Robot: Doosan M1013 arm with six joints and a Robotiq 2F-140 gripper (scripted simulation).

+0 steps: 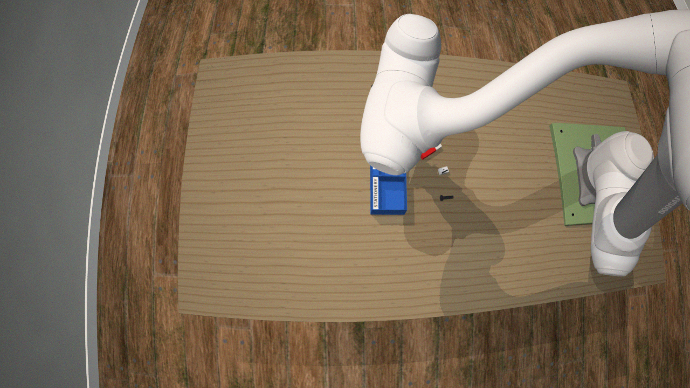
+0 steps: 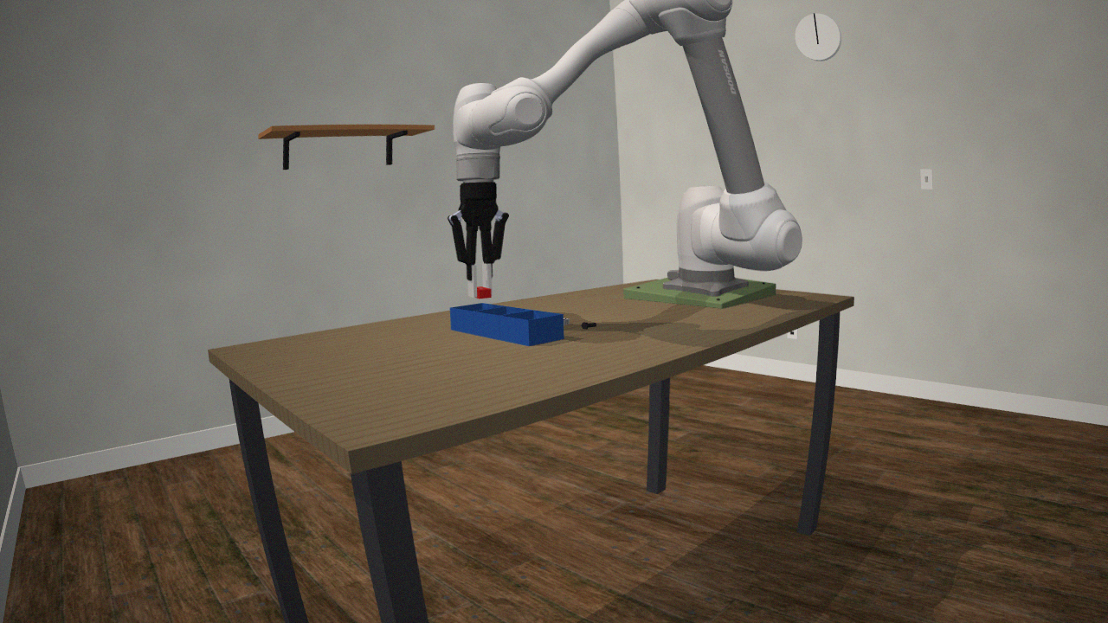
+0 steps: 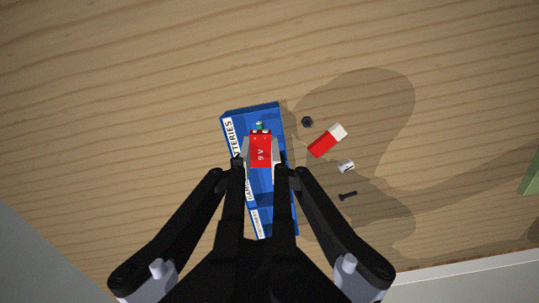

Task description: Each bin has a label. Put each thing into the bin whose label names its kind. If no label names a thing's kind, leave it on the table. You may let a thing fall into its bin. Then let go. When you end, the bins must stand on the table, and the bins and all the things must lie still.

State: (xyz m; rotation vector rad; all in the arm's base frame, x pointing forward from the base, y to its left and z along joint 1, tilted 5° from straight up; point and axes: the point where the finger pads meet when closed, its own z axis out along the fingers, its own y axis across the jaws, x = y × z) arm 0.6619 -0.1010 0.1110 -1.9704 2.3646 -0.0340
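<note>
Right now the green battery is 9 cm below my hand. Also, from my hand: white eraser 11 cm behind, 3 cm to the left, 9 cm below; then red 9V battery 1 cm to the right, 3 cm below; then black nut 8 cm behind, 10 cm below.
</note>
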